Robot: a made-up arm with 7 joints. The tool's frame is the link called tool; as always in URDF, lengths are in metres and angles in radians.
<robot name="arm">
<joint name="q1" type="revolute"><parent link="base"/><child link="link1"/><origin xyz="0 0 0.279"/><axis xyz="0 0 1"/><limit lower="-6.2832" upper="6.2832"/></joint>
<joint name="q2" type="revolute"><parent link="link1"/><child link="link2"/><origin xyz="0 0 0" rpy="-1.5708 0 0"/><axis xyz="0 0 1"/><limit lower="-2.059" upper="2.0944"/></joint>
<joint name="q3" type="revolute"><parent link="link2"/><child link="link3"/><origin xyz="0 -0.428 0" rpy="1.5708 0 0"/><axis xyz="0 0 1"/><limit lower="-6.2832" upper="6.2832"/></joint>
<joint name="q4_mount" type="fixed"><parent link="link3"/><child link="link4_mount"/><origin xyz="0.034 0 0"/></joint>
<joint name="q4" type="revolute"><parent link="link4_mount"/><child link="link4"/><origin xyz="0.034 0 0" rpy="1.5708 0 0"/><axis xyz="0 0 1"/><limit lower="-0.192" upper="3.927"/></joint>
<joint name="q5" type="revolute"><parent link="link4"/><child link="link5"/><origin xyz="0.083 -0.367 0" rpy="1.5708 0 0"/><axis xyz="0 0 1"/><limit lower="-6.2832" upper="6.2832"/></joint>
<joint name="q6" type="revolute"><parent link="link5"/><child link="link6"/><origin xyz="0 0 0" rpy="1.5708 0 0"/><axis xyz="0 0 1"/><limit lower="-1.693" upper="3.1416"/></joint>
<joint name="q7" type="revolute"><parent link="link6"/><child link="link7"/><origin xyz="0.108 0.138 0" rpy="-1.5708 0 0"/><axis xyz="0 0 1"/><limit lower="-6.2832" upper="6.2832"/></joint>
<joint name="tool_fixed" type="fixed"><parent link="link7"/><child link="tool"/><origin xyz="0 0 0"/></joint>
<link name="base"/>
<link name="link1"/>
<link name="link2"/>
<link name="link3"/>
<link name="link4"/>
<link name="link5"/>
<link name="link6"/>
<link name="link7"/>
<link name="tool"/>
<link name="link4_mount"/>
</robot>
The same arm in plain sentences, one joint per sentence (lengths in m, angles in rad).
The arm has seven revolute joints in a row. What follows holds with every joint at zero, and every direction is one of the base frame's. Joint 1 lies 0.2790 m along +z from the base frame's origin and rotates about +z, from -6.2832 to 6.2832 rad. Joint 2 lies at the same point as joint 1 and rotates about +y, from -2.0590 to 2.0944 rad. Joint 3 lies 0.4280 m along +z from joint 2 and rotates about +z, from -6.2832 to 6.2832 rad. Joint 4 lies 0.0680 m along +x from joint 3 and rotates about -y, from -0.1920 to 3.9270 rad. Joint 5 lies 0.0830 m along +x and 0.3670 m along -z from joint 4 and rotates about -z, from -6.2832 to 6.2832 rad. Joint 6 lies at the same point as joint 5 and rotates about +y, from -1.6930 to 3.1416 rad. Joint 7 lies 0.1080 m along +x and 0.1380 m along -z from joint 6 and rotates about -z, from -6.2832 to 6.2832 rad. The tool frame, which is the frame that the pose is given for, lies at the same point as joint 7; its axes are the base frame's turned by roll -3.1416, pitch 0.0000 and yaw 0.0000 rad (as in URDF: about the fixed x, then y, then z).
